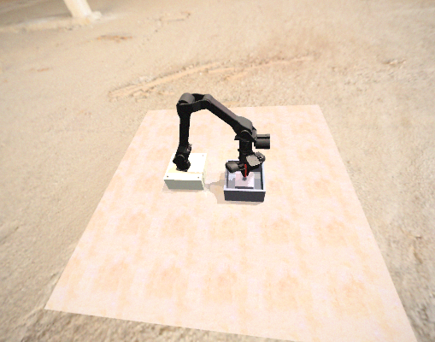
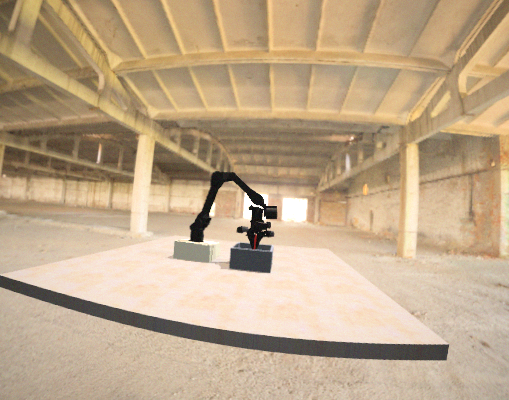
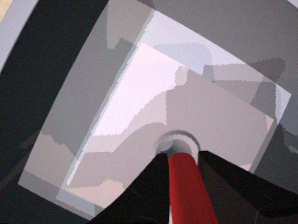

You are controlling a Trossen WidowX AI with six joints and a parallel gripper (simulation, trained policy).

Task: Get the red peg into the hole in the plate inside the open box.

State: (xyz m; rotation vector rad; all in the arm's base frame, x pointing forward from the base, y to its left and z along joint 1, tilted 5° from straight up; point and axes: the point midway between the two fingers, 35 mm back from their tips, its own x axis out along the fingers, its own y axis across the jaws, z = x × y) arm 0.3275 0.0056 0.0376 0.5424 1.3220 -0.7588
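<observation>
Now: the red peg 30 mm above my gripper tip and 10 mm to the left of it. The rest, counted from my gripper tip: pale plate (40 mm below); dark grey box (60 mm below).
</observation>
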